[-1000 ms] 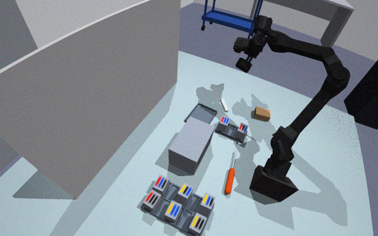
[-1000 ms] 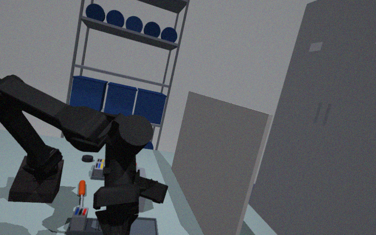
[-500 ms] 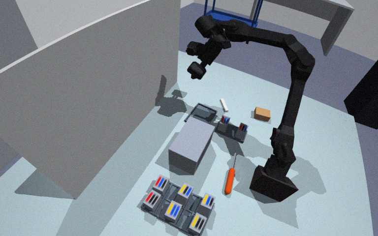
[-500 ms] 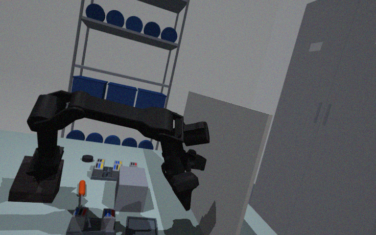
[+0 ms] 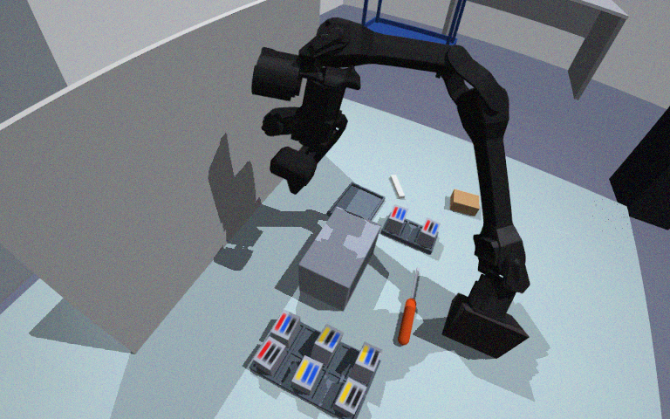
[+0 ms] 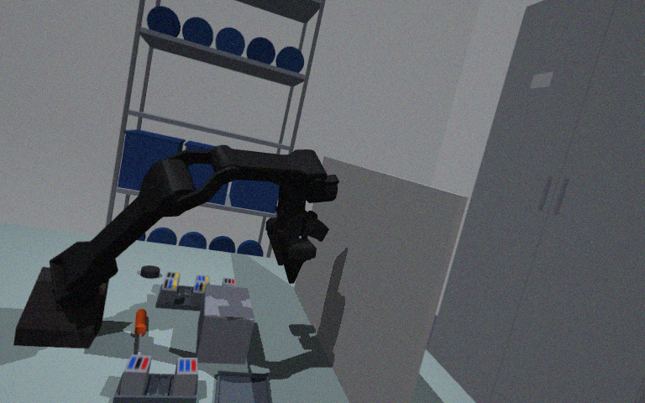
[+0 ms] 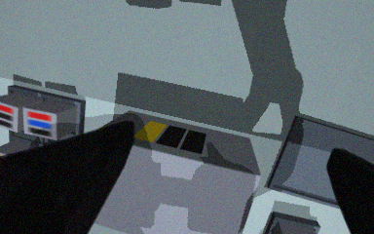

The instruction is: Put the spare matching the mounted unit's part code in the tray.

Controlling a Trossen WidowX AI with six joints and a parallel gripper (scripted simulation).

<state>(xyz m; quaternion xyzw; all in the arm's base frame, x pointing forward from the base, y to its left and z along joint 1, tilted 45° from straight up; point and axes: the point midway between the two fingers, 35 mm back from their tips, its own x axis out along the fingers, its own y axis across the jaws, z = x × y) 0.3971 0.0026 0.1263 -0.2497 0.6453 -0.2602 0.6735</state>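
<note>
The grey spare is 29 cm to the left of my gripper tip, 20 cm behind it and 15 cm below it. The rest, counted from my gripper tip: flat tray: 19 cm below, 14 cm to the right, 8 cm behind; grey mounted unit: 14 cm below, 10 cm behind, 6 cm to the left; tall grey panel: 15 cm ahead, 3 cm above, 2 cm to the left.
</note>
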